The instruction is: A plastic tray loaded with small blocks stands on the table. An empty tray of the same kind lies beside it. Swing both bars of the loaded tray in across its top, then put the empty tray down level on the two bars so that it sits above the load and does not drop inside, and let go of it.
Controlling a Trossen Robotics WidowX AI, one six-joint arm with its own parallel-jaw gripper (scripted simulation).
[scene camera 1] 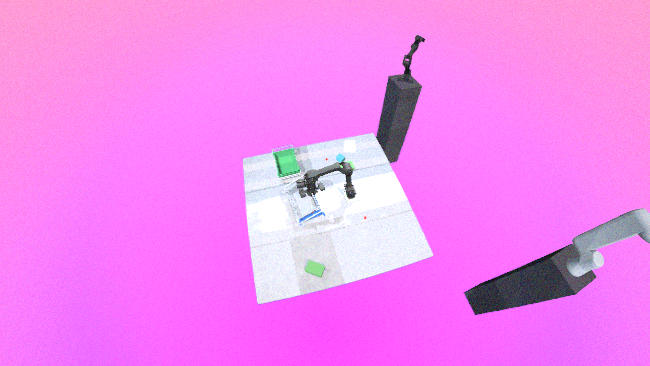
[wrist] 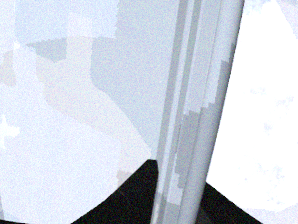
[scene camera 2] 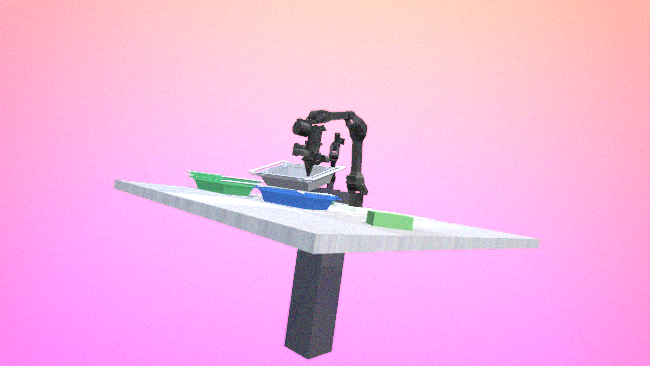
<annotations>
grey tray: scene camera 1; wrist; scene camera 2 289, 175
same spot on grey tray: (wrist: 96, 96) = (scene camera 1: 306, 197)
</annotations>
